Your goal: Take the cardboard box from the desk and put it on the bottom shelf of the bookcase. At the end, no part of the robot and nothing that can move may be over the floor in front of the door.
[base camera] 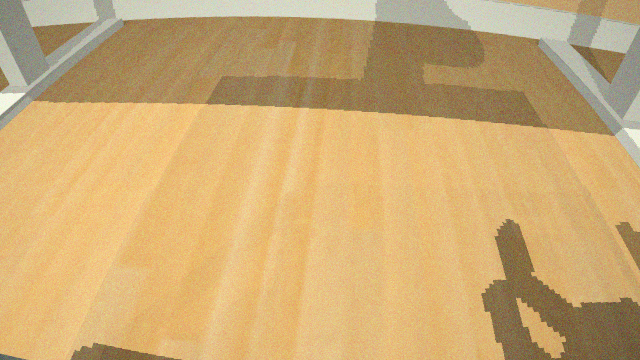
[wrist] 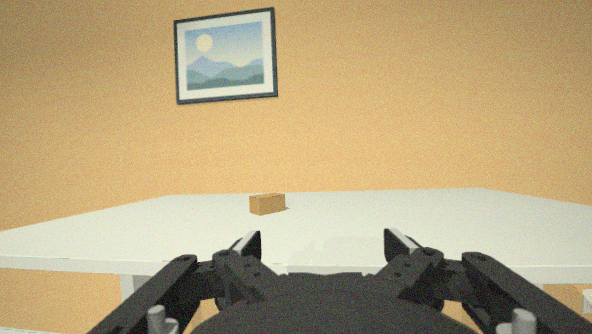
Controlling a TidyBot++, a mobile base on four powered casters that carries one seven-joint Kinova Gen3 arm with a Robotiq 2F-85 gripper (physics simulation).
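Places are measured from the arm's base along level axes (x ahead, y left, z up), in metres.
Pixels of known places: gripper, between the fingertips: (wrist: 321,243).
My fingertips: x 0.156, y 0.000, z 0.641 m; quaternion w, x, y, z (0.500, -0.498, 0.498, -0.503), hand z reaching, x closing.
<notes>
Behind a point stands the place of what it marks.
The small brown cardboard box (wrist: 267,204) @(x 0.621, y 0.141, z 0.581 m) sits on the white desk (wrist: 450,220) @(x 0.518, y -0.301, z 0.553 m) in the wrist view, left of the middle and towards the desk's far side. My gripper (wrist: 321,243) @(x 0.156, y 0.000, z 0.641 m) is open, with its two black fingers wide apart and no object between them. It is in front of the desk's near edge, and the box is beyond it and a little to the left, apart from the fingers. The bookcase and the door do not show in either view.
In the base camera view, the desk's grey left foot (base camera: 75,60) @(x 0.822, y 0.609, z -0.388 m) and right foot (base camera: 582,85) @(x 0.767, y -0.553, z -0.379 m) stand on the wood floor (base camera: 320,200) @(x 0.417, y 0.002, z -0.397 m) at either side. A white baseboard (base camera: 250,9) @(x 1.098, y 0.227, z -0.377 m) runs behind. A framed picture (wrist: 226,56) @(x 1.095, y 0.429, z 1.257 m) hangs on the orange wall (wrist: 425,100) @(x 1.084, y -0.536, z 0.969 m) above the desk.
</notes>
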